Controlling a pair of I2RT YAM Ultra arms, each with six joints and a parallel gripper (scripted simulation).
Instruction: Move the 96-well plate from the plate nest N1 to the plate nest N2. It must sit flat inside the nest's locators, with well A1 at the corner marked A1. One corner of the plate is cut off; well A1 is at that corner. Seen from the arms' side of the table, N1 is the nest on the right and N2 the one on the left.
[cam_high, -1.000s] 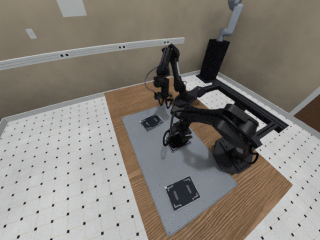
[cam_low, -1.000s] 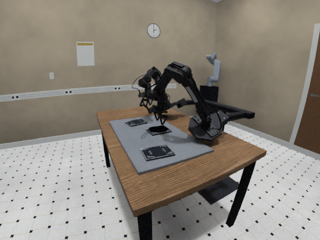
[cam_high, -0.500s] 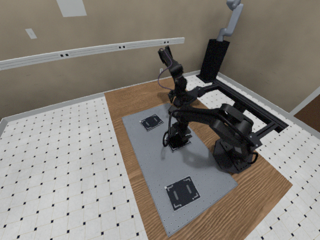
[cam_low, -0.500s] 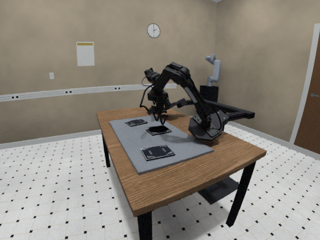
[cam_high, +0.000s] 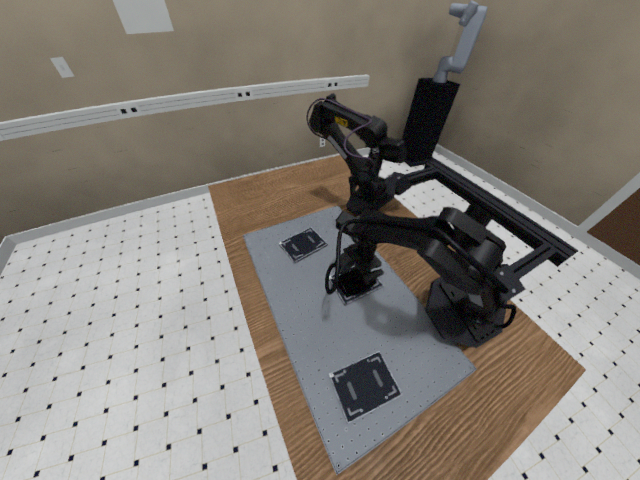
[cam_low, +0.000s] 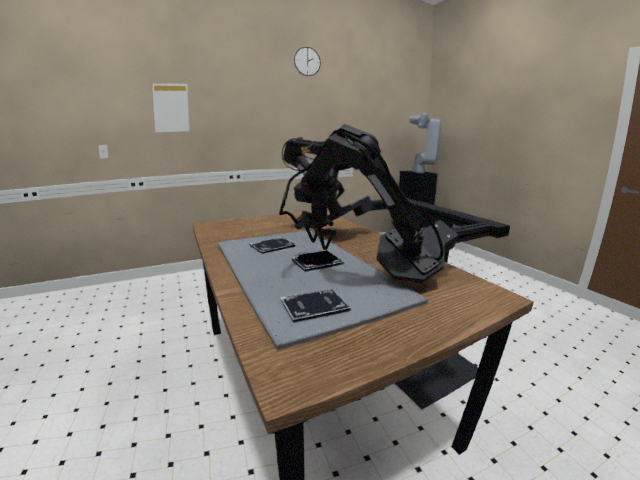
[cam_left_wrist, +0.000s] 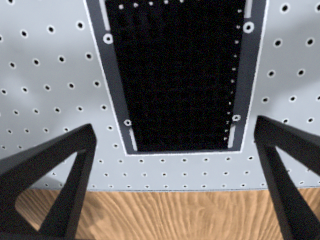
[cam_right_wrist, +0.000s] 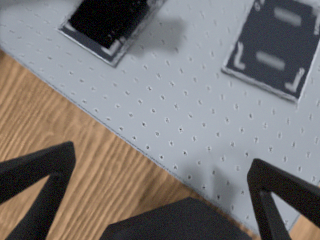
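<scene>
Now: the black 96-well plate 60 mm below my left hand.
</scene>
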